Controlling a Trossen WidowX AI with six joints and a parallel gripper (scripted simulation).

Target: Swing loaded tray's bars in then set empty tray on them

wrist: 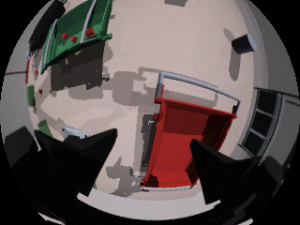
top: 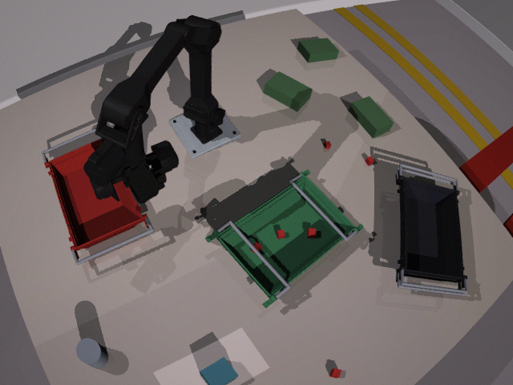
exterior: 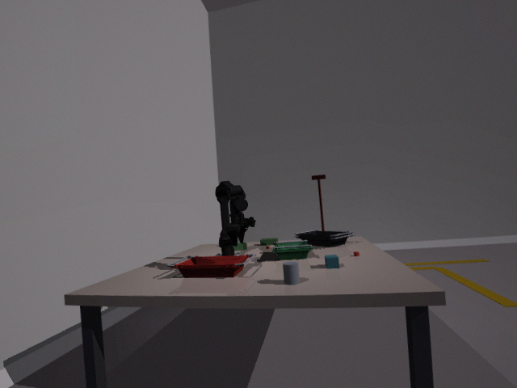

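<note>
The red tray is 110 mm behind my gripper tip, 80 mm to the right of it and 60 mm below it. The rest, counted from my gripper tip: blue block 410 mm ahead, 90 mm to the right, 90 mm below; then grey cylinder 230 mm ahead, 280 mm to the right, 70 mm below; then small red cube 570 mm ahead, 110 mm to the left, 100 mm below.
</note>
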